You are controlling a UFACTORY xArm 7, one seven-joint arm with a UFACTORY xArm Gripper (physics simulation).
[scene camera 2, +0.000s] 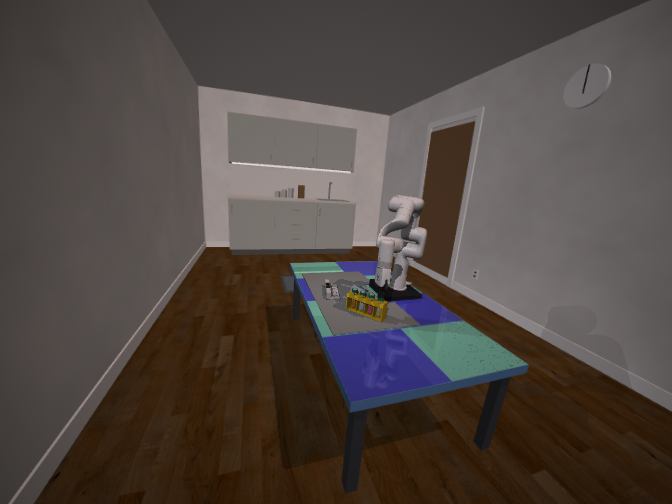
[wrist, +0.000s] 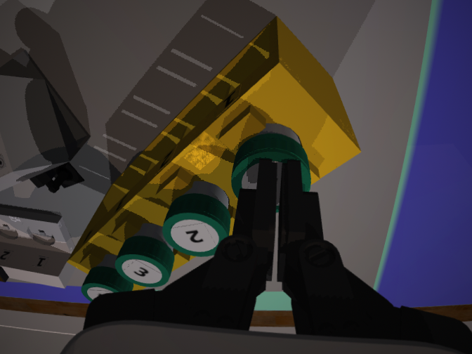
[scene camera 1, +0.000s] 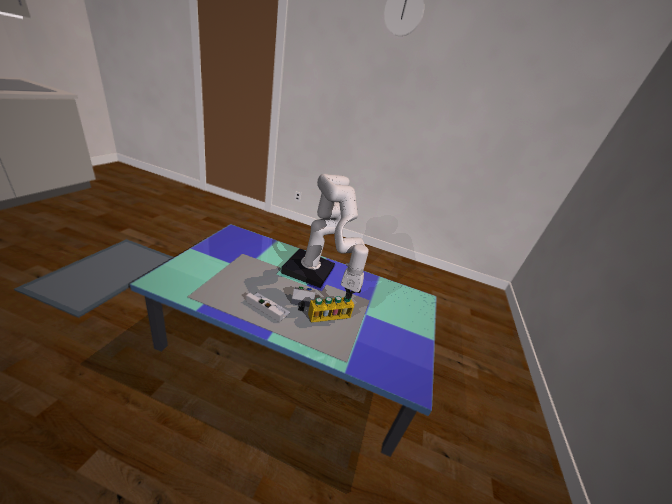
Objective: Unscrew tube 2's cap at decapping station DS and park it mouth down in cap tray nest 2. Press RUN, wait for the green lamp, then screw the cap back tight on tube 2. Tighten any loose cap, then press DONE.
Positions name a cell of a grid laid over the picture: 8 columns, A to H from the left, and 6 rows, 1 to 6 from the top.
Labels:
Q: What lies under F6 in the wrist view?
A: The gripper.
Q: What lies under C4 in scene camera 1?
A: A grey mat.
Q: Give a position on a grey mat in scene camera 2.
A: E4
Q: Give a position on a grey box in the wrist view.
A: At A3

